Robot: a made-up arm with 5 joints. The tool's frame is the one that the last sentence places.
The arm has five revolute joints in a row. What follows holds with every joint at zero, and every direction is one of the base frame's.
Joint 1 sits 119 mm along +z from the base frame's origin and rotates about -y.
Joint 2 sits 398 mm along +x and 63 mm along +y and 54 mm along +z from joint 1 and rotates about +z.
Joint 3 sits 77 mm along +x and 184 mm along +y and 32 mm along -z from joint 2 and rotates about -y.
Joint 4 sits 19 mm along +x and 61 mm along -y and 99 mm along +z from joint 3 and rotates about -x.
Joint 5 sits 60 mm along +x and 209 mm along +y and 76 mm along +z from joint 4 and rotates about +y.
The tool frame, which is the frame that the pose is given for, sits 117 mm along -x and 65 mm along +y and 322 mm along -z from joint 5; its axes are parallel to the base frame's.
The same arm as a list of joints. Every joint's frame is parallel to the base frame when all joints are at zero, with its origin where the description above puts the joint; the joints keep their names.
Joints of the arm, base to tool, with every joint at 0 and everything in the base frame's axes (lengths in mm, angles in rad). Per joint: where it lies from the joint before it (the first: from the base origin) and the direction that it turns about. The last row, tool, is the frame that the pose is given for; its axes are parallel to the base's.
joint 1: axis -y xyz 0.0 0.0 119.0
joint 2: axis +z xyz 398.0 63.0 54.0
joint 3: axis -y xyz 77.0 184.0 -32.0
joint 4: axis -x xyz 19.0 -61.0 99.0
joint 5: axis +y xyz 60.0 209.0 76.0
tool: xyz -117.0 65.0 -322.0

